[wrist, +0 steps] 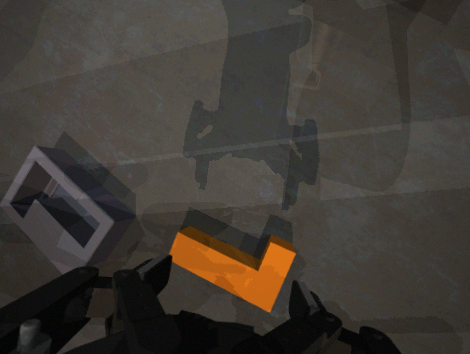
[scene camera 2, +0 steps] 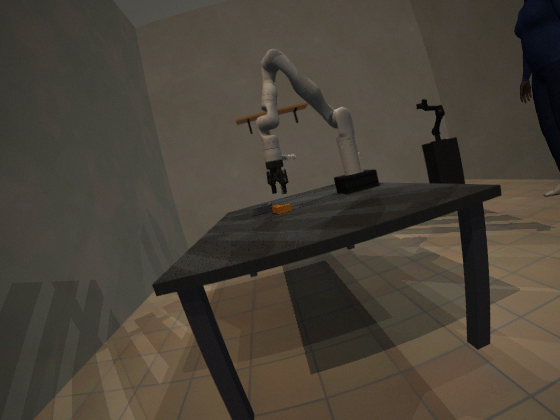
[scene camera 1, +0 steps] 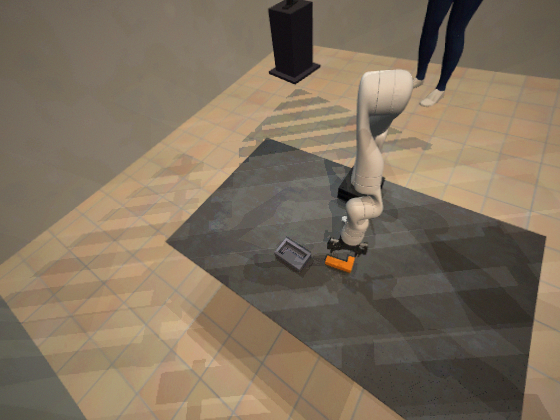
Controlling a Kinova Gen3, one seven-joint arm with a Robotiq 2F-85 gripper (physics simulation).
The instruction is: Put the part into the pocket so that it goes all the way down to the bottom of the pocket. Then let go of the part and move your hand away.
Observation:
My gripper is open, with nothing in its grasp. Also in view: an orange L-shaped block. Also in view: a grey pocket block.

